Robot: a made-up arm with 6 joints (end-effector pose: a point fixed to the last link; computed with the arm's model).
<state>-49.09 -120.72 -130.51 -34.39 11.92 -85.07</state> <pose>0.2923 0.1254 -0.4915 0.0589 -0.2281 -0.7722 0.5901</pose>
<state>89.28 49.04 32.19 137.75 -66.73 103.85</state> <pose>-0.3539 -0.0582 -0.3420 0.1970 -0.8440 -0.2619 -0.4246</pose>
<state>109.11 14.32 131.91 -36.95 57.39 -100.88</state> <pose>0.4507 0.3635 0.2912 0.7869 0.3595 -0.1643 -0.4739</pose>
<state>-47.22 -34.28 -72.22 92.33 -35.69 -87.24</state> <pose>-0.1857 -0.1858 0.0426 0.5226 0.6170 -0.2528 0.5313</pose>
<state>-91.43 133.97 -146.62 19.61 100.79 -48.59</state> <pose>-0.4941 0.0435 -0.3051 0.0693 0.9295 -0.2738 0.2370</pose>
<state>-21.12 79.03 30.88 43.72 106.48 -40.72</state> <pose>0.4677 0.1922 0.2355 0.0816 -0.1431 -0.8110 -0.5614</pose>
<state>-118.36 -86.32 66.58 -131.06 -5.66 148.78</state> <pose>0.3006 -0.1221 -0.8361 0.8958 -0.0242 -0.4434 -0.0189</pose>
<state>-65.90 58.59 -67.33 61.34 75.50 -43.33</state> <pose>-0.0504 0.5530 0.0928 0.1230 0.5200 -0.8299 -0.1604</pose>
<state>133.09 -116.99 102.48 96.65 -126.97 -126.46</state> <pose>-0.0622 0.1062 -0.3229 0.8854 -0.1927 -0.4226 0.0202</pose>
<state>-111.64 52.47 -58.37 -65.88 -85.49 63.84</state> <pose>0.3214 0.3033 0.8745 0.6142 -0.6034 -0.0062 0.5086</pose>
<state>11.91 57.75 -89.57 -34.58 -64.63 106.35</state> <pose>0.0097 -0.7531 -0.2188 0.8245 -0.1416 -0.4645 -0.2905</pose>
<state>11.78 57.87 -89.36 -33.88 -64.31 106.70</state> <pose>0.0002 -0.7518 -0.2156 0.8246 -0.1494 -0.4585 -0.2958</pose>
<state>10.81 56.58 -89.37 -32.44 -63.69 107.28</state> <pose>0.0027 -0.7508 -0.2023 0.8250 -0.1605 -0.4547 -0.2947</pose>
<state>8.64 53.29 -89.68 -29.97 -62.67 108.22</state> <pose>0.0219 -0.7494 -0.1747 0.8256 -0.1764 -0.4540 -0.2848</pose>
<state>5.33 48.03 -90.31 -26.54 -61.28 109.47</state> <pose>0.0566 -0.7440 -0.1344 0.8266 -0.1964 -0.4557 -0.2656</pose>
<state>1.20 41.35 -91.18 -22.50 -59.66 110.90</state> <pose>0.1010 -0.7307 -0.0866 0.8278 -0.2187 -0.4582 -0.2386</pose>
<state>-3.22 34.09 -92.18 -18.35 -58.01 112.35</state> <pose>0.1473 -0.7087 -0.0396 0.8293 -0.2410 -0.4595 -0.2072</pose>
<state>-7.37 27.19 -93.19 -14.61 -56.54 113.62</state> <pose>0.1885 -0.6814 -0.0002 0.8310 -0.2604 -0.4592 -0.1754</pose>
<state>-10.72 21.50 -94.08 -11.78 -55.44 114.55</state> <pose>0.2211 -0.6551 0.0275 0.8328 -0.2744 -0.4578 -0.1470</pose>
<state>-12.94 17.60 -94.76 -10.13 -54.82 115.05</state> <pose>0.2445 -0.6356 0.0431 0.8345 -0.2811 -0.4572 -0.1253</pose>
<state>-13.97 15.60 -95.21 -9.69 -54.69 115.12</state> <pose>0.2602 -0.6254 0.0487 0.8361 -0.2801 -0.4585 -0.1112</pose>
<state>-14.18 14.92 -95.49 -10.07 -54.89 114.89</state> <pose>0.2714 -0.6221 0.0482 0.8375 -0.2738 -0.4616 -0.1026</pose>
